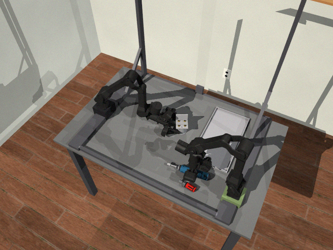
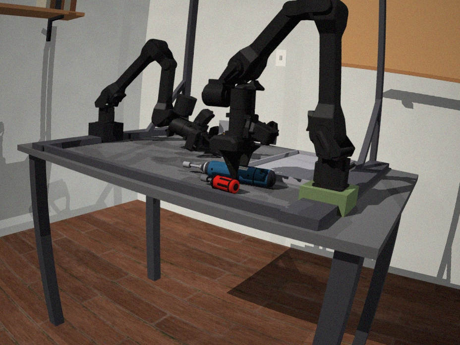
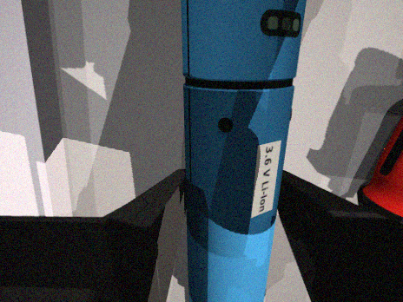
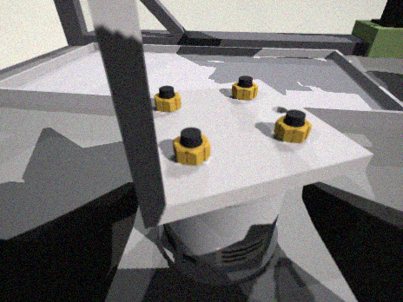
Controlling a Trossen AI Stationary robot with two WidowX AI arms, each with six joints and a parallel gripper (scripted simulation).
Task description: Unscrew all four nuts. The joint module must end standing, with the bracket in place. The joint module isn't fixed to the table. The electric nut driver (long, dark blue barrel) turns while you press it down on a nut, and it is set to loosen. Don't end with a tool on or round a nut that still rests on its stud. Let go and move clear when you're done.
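My right gripper is now 10 mm past the joint module and 30 mm to the right of it. The rest, counted from my right hand: shallow white tray 110 mm behind, 250 mm to the left, 30 mm below; white L-shaped bracket 10 mm behind, 30 mm to the left, 40 mm above; red-handled tool 270 mm ahead, 280 mm to the left, 20 mm below.
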